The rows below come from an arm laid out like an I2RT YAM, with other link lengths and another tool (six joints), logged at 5 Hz.
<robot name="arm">
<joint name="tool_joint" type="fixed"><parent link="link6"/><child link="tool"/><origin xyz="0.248 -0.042 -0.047" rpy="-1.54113 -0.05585 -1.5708"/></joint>
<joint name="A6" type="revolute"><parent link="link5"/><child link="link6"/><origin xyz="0.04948 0 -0.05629" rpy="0 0 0"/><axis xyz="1 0 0"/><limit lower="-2.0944" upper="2.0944"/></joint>
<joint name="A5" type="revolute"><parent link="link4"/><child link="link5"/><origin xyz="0.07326 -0.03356 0.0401" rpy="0 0 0"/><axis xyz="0 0 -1"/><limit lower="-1.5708" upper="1.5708"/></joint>
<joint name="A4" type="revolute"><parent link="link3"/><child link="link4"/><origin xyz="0.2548 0.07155 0.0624" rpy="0 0 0"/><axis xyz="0 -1 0"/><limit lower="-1.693" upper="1.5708"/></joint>
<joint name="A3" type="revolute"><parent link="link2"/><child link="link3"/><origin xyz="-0.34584 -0.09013 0" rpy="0 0 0"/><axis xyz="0 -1 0"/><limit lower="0" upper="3.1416"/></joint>
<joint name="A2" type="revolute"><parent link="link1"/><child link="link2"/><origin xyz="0.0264 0.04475 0.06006" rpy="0 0 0"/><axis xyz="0 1 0"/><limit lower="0" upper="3.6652"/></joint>
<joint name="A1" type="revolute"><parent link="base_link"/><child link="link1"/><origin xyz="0 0 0.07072" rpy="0 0 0"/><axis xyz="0 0 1"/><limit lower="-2.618" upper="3.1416"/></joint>
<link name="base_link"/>
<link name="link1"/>
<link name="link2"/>
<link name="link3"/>
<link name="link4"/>
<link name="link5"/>
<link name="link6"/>
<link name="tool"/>
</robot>
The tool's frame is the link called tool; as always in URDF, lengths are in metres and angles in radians.
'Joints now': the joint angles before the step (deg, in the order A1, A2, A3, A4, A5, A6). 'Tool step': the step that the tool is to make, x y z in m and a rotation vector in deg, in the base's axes. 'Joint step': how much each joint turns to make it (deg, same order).
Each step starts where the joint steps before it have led.
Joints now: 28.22 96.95 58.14 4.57 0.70 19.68
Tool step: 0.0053 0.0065 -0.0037 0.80 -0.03 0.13
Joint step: 0.02 1.30 0.28 1.42 -0.48 0.51
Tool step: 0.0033 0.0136 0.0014 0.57 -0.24 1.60
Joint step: 0.46 1.06 1.13 0.41 -1.17 -0.31
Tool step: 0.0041 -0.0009 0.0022 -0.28 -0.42 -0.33
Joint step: 0.02 0.27 0.56 -0.06 0.54 -0.18
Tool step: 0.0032 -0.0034 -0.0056 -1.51 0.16 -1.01
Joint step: 0.59 1.03 0.78 -0.62 2.02 -0.15
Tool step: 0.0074 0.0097 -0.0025 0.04 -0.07 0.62
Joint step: 0.37 1.82 1.66 0.25 -0.21 -0.14
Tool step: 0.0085 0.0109 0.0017 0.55 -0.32 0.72
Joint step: 0.20 1.55 1.90 0.20 -0.61 -0.02
